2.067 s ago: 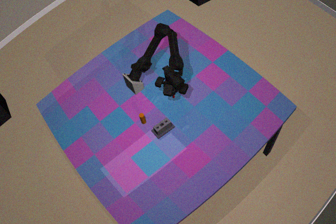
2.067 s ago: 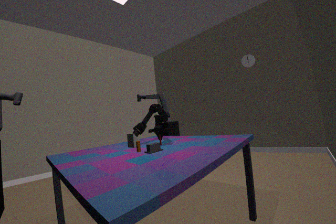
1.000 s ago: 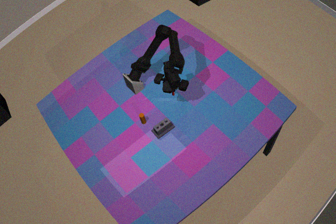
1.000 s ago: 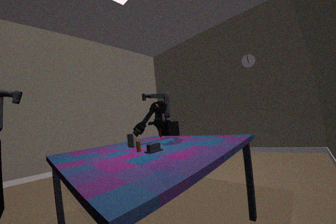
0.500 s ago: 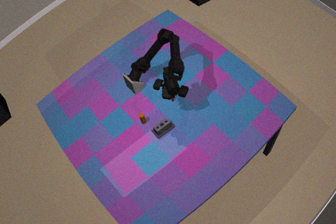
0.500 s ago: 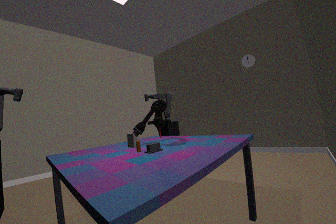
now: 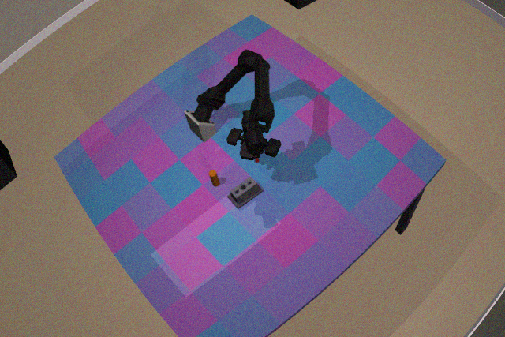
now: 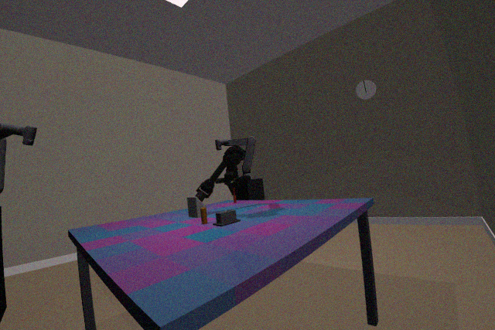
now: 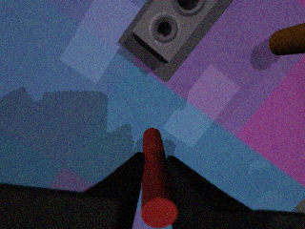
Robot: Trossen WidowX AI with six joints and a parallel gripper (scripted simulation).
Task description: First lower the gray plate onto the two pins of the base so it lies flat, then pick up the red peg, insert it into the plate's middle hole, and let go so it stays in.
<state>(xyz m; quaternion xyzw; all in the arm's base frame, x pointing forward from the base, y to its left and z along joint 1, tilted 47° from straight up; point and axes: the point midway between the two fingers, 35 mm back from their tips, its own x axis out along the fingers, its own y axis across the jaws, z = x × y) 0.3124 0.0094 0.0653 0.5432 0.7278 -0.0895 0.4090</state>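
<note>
Now: the gray plate 40 mm ahead of my gripper tip, 100 mm to the right of it and 80 mm below it. Also, from my gripper tip: red peg (right at my gripper tip); then orange cylinder (70 mm behind, 160 mm to the right, 80 mm below); then dark base (40 mm ahead, 100 mm to the right, 110 mm below).
</note>
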